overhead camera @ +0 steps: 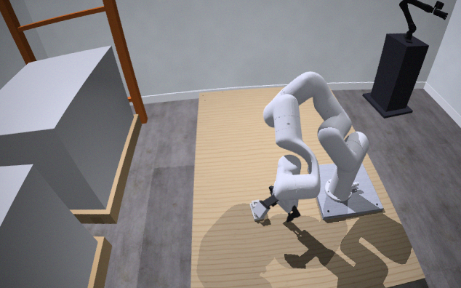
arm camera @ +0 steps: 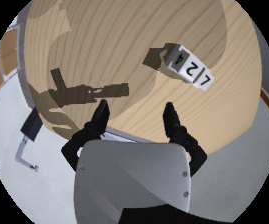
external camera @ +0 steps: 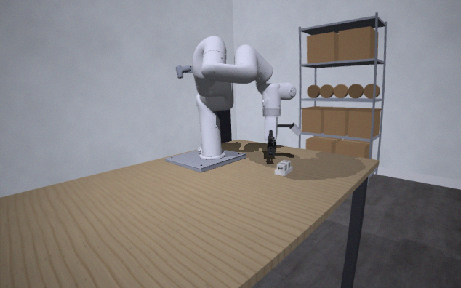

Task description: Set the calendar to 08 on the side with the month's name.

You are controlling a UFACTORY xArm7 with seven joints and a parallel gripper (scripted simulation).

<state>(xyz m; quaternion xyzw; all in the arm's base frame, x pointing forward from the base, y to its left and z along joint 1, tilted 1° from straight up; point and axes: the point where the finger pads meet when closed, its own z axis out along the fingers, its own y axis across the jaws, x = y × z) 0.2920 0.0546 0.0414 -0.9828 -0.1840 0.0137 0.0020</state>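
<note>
The white digit cube is 8 cm ahead of my hand, 5 cm to the right of it and 4 cm below it. The rest, counted from my hand: white tray: 8 cm ahead, 6 cm to the right, 6 cm below.
</note>
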